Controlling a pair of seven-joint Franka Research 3 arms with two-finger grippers.
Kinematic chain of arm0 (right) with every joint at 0, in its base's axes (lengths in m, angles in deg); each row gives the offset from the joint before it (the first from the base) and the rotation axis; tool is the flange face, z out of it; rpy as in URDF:
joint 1: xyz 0 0 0.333 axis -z
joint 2: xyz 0 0 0 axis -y
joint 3: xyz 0 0 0.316 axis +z
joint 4: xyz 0.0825 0 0 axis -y
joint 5: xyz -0.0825 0 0.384 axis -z
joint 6: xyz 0 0 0 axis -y
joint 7: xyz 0.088 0 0 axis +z
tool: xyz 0 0 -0.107 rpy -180 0 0
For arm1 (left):
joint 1: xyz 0 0 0.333 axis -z
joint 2: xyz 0 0 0 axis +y
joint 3: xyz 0 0 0.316 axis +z
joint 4: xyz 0.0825 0 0 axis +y
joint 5: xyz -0.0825 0 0.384 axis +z
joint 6: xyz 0 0 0 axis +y
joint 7: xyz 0.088 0 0 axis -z
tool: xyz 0 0 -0.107 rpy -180 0 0
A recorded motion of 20 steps. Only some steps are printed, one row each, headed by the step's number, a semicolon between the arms.
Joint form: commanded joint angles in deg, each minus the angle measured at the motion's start. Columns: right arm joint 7, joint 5, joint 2, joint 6, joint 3, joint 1, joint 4; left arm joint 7, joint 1, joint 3, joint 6, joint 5, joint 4, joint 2.
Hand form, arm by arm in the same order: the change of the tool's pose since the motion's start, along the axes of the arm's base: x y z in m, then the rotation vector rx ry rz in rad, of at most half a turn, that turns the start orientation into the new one. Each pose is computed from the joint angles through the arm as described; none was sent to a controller.
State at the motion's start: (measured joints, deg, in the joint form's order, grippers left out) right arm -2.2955 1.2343 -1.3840 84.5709 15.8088 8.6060 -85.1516; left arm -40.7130 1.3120 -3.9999 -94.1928 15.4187 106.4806 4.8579
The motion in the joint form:
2: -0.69 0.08 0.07 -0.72 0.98 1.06 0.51; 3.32 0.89 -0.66 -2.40 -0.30 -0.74 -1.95
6: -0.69 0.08 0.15 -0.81 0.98 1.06 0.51; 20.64 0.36 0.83 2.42 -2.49 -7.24 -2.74
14: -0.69 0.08 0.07 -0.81 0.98 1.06 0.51; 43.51 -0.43 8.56 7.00 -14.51 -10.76 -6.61
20: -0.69 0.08 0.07 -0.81 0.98 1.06 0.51; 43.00 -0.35 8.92 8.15 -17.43 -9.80 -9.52
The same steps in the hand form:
2: -0.0016 -0.0012 0.0038 -0.0020 0.0020 -0.0138; 0.0018 -0.0170 0.0268 -0.0284 -0.0698 -0.0896
6: -0.0022 -0.0012 0.0044 -0.0024 0.0021 -0.0138; 0.0057 0.0003 0.0803 -0.1181 -0.0347 -0.3097
14: -0.0018 -0.0012 0.0036 -0.0022 0.0035 -0.0138; -0.0156 0.0603 0.1373 -0.3811 -0.0611 -0.5124
20: -0.0018 -0.0012 0.0036 -0.0022 0.0035 -0.0138; -0.0321 0.0573 0.1548 -0.4282 -0.0945 -0.4990

